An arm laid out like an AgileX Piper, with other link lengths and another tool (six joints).
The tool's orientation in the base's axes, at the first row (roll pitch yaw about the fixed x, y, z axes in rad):
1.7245, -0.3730, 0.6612
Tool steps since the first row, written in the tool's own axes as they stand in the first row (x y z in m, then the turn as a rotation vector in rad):
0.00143, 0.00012, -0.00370, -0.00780, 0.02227, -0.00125
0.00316, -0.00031, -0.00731, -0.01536, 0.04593, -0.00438
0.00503, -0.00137, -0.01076, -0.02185, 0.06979, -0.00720
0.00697, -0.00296, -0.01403, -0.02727, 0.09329, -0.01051
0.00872, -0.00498, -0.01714, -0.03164, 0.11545, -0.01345
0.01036, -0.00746, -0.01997, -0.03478, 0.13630, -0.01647
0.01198, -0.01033, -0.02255, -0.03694, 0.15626, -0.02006
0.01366, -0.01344, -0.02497, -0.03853, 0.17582, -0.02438
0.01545, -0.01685, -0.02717, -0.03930, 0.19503, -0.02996
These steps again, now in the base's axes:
-0.00138, 0.00354, 0.00116, -0.01078, -0.01114, 0.01783
-0.00238, 0.00736, 0.00191, -0.02288, -0.02122, 0.03729
-0.00305, 0.01137, 0.00211, -0.03402, -0.03099, 0.05729
-0.00345, 0.01546, 0.00182, -0.04463, -0.03966, 0.07741
-0.00380, 0.01947, 0.00104, -0.05397, -0.04754, 0.09663
-0.00396, 0.02337, -0.00024, -0.06221, -0.05422, 0.11511
-0.00391, 0.02720, -0.00193, -0.06993, -0.05960, 0.13320
-0.00366, 0.03103, -0.00383, -0.07763, -0.06398, 0.15124
-0.00312, 0.03486, -0.00600, -0.08548, -0.06683, 0.16943

